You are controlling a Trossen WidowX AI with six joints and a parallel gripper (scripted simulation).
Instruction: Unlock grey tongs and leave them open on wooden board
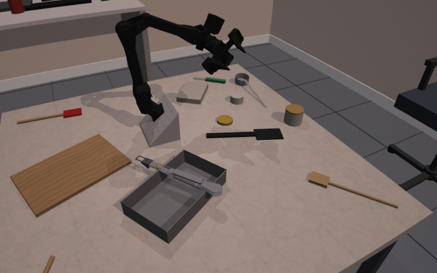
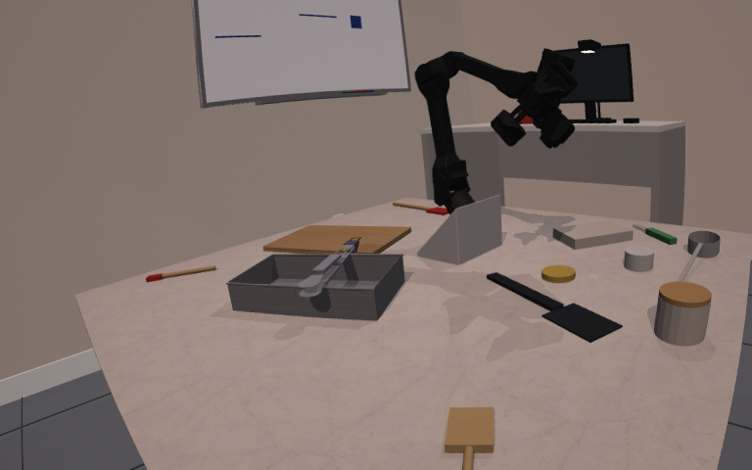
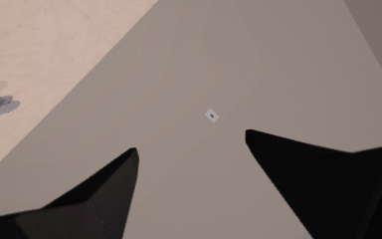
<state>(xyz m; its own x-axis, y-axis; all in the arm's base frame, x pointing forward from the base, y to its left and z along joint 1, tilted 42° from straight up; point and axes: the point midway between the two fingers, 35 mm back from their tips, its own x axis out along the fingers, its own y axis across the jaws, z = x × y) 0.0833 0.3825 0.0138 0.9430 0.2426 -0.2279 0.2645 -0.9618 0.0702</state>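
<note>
The yellow lock piece is 33 cm to the right of my gripper tip, 26 cm below it and 18 cm ahead of it. From my gripper tip the other things lie so: yellow disc 32 cm below, 11 cm behind; then black spatula 33 cm below, 7 cm to the left, 2 cm ahead; then lidded jar 30 cm below, 29 cm to the left, 2 cm behind.
</note>
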